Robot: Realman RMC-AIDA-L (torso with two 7-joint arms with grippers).
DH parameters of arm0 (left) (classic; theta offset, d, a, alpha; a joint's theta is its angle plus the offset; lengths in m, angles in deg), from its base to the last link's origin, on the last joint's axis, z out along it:
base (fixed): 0 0 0 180
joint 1: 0 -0.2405 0 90
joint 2: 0 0 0 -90
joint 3: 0 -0.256 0 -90
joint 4: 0 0 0 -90
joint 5: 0 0.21 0 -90
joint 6: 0 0 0 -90
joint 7: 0 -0.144 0 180
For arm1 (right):
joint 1: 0 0.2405 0 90
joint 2: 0 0 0 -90
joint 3: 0 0.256 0 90
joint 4: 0 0 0 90
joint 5: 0 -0.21 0 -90
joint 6: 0 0 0 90
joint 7: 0 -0.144 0 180
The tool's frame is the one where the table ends.
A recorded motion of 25 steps. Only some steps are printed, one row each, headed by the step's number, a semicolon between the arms.
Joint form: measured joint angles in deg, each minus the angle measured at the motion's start. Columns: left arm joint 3, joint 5, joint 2, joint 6, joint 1, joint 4, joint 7; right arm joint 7, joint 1, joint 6, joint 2, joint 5, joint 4, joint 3.
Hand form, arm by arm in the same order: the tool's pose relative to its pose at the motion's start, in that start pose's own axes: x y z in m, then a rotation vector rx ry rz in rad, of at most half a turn. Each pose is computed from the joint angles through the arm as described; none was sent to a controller.
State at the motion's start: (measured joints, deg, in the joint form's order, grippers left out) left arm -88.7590 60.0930 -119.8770 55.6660 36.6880 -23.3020 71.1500; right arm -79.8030 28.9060 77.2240 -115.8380 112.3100 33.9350 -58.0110
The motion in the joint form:
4: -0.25 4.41 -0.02 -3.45 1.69 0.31 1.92; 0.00 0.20 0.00 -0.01 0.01 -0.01 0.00
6: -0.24 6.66 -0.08 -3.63 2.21 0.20 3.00; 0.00 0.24 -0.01 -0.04 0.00 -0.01 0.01
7: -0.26 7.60 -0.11 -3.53 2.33 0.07 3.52; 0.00 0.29 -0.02 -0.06 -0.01 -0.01 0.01
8: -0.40 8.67 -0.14 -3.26 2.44 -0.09 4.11; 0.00 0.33 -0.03 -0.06 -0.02 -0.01 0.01
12: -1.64 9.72 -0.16 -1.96 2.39 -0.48 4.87; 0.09 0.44 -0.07 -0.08 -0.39 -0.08 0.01
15: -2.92 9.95 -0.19 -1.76 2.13 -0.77 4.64; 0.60 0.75 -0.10 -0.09 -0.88 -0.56 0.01
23: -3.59 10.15 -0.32 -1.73 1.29 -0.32 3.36; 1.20 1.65 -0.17 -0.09 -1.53 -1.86 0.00
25: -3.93 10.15 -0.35 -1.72 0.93 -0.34 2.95; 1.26 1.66 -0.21 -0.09 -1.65 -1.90 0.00
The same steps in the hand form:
4: -0.0031 -0.0039 0.0066 0.0205 -0.0779 0.0333; -0.0013 -0.0003 0.0006 -0.0012 -0.0005 -0.0031
6: -0.0040 -0.0024 0.0090 0.0090 -0.1052 0.0461; -0.0017 -0.0003 0.0008 -0.0015 -0.0012 -0.0035
7: -0.0045 -0.0013 0.0097 0.0017 -0.1155 0.0499; -0.0021 -0.0003 0.0011 -0.0018 -0.0016 -0.0042
8: -0.0053 0.0005 0.0105 -0.0100 -0.1281 0.0549; -0.0024 -0.0004 0.0012 -0.0018 -0.0019 -0.0048
12: -0.0081 0.0073 0.0116 -0.0493 -0.1486 0.0639; -0.0038 -0.0006 0.0017 -0.0013 -0.0083 -0.0055
15: -0.0116 0.0110 0.0120 -0.0662 -0.1642 0.0786; -0.0054 -0.0005 0.0031 -0.0043 -0.0163 -0.0100
23: -0.0209 0.0127 0.0086 -0.0684 -0.1813 0.0883; -0.0084 -0.0001 0.0070 -0.0147 -0.0262 -0.0122
25: -0.0237 0.0136 0.0075 -0.0701 -0.1860 0.0925; -0.0086 -0.0002 0.0070 -0.0139 -0.0280 -0.0123

